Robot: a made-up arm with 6 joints. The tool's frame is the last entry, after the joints.
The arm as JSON. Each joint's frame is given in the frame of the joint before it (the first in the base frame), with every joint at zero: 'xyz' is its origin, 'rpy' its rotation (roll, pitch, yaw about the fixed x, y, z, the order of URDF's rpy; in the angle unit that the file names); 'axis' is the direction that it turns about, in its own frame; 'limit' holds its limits. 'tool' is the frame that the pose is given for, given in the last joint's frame.
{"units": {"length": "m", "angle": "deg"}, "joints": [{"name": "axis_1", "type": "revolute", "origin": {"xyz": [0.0, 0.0, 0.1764], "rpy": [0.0, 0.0, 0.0]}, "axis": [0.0, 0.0, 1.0], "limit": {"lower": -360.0, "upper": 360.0}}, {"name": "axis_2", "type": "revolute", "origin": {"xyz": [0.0, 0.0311, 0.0], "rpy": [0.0, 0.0, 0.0]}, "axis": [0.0, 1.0, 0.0], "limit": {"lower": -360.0, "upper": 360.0}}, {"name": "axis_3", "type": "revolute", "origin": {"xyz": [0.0, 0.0, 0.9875], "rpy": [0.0, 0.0, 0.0]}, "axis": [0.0, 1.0, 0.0], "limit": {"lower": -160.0, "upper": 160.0}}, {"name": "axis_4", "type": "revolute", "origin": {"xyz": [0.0, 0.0, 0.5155], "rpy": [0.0, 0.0, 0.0]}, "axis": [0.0, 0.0, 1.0], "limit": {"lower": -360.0, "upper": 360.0}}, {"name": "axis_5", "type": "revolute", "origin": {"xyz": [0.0, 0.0, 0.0], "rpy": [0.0, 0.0, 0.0]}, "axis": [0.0, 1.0, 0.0], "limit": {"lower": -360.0, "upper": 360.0}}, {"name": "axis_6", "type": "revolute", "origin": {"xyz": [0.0, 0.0, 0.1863], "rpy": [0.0, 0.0, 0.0]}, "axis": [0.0, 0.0, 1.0], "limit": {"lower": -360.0, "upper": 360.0}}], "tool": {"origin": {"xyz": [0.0, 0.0, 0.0], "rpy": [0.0, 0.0, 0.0]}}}
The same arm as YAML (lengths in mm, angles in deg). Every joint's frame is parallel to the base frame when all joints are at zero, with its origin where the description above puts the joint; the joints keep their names.
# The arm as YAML. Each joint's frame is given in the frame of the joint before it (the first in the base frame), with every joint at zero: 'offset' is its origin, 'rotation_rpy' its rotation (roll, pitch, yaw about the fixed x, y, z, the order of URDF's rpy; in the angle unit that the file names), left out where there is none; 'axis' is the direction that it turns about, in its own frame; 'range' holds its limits. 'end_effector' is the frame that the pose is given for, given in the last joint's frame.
length_unit: mm
angle_unit: deg
chain:
  - id: axis_1
    offset: [0.0, 0.0, 176.4]
    axis: "+z"
    range: [-360.0, 360.0]
  - id: axis_2
    offset: [0.0, 31.1, 0.0]
    axis: "+y"
    range: [-360.0, 360.0]
  - id: axis_3
    offset: [0.0, 0.0, 987.5]
    axis: "+y"
    range: [-160.0, 160.0]
  - id: axis_4
    offset: [0.0, 0.0, 515.5]
    axis: "+z"
    range: [-360.0, 360.0]
  - id: axis_5
    offset: [0.0, 0.0, 0.0]
    axis: "+y"
    range: [-360.0, 360.0]
  - id: axis_6
    offset: [0.0, 0.0, 186.3]
    axis: "+z"
    range: [-360.0, 360.0]
end_effector:
  offset: [0.0, 0.0, 0.0]

